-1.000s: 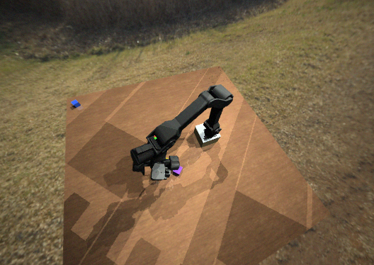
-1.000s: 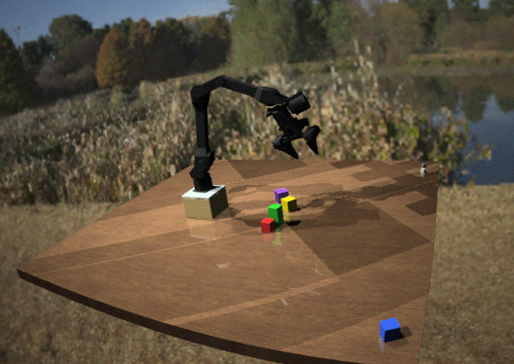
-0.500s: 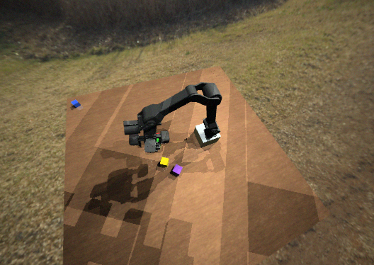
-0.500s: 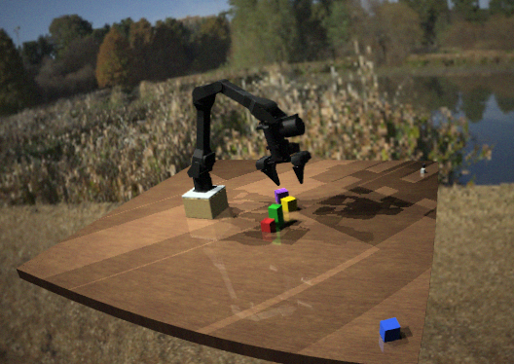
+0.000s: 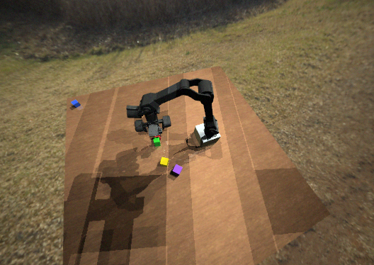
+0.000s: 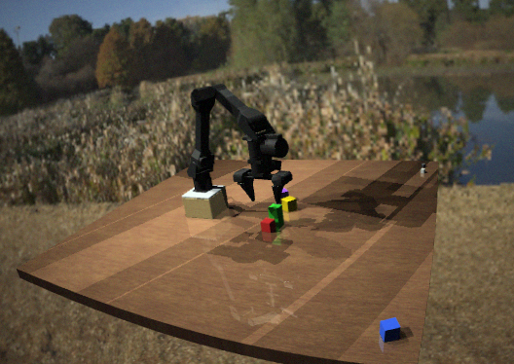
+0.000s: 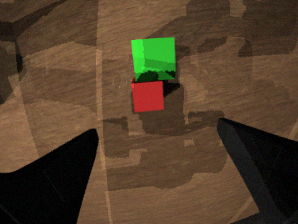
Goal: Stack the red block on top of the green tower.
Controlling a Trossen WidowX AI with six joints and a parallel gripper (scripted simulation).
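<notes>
My gripper tip is 80 mm above the red block. The rest, counted from my gripper tip: purple block: 80 mm behind, 240 mm to the left, 80 mm below; yellow block: 10 mm behind, 180 mm to the left, 80 mm below; blue block: 510 mm ahead, 390 mm to the right, 80 mm below.
</notes>
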